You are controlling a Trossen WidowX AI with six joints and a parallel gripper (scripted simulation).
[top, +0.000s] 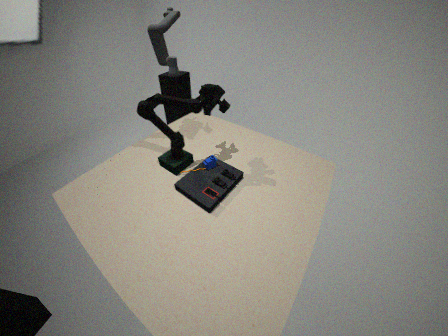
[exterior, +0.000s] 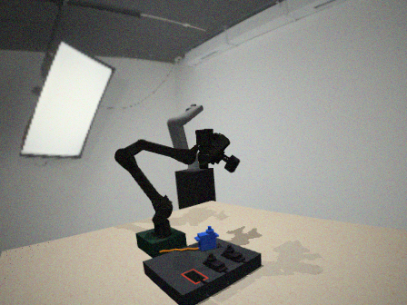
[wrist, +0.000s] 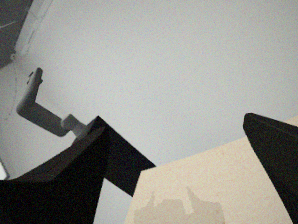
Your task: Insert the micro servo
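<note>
Right now the dark deck is 360 mm to the right of my gripper tip, 330 mm below it and 80 mm ahead of it.
</note>
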